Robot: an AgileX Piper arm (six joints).
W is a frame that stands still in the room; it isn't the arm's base.
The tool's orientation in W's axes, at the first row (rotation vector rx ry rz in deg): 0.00 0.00 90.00
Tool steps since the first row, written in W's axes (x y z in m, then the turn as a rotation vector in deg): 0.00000 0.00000 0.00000 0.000 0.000 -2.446; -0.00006 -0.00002 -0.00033 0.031 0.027 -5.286; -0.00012 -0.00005 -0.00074 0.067 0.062 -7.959; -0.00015 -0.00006 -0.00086 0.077 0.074 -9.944; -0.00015 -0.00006 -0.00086 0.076 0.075 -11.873
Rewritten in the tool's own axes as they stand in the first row. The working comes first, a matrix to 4 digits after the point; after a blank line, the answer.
The tool's axes in the first row as the columns of a matrix, in W's axes (used below as rounded here):
0.0000 -1.0000 0.0000
1.0000 0.0000 0.0000
0.0000 0.0000 1.0000

0.00000 0.00000 0.00000 0.000 0.000 -2.446; -0.00002 0.00006 -0.00033 0.027 -0.031 -5.286; -0.00005 0.00012 -0.00074 0.062 -0.067 -7.959; -0.00006 0.00015 -0.00086 0.074 -0.077 -9.944; -0.00006 0.00015 -0.00086 0.075 -0.076 -11.873
